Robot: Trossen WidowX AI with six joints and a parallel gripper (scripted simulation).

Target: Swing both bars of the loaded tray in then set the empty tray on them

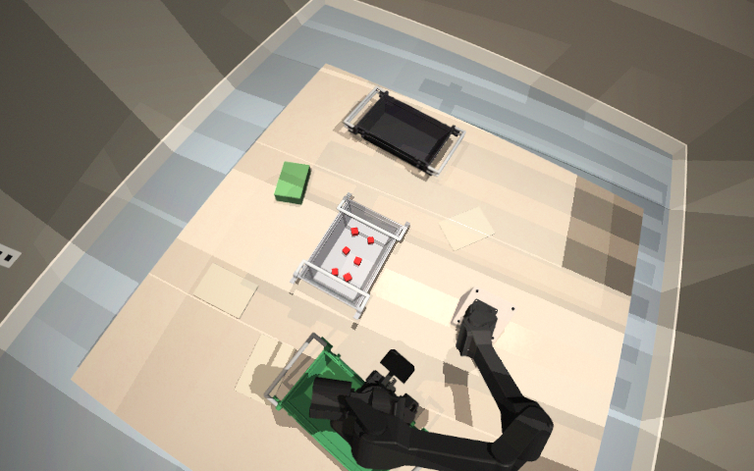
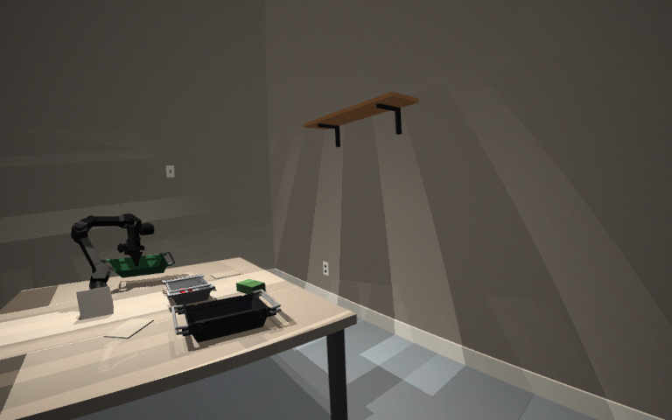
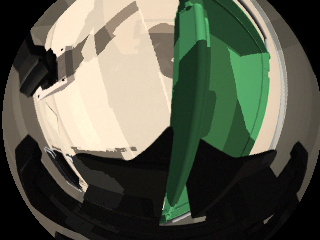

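Right now the green tray is 20 mm ahead of my gripper tip, 80 mm to the left of it and 10 mm below it. Also, from my gripper tip: green block (480 mm ahead, 400 mm to the right, 100 mm below).
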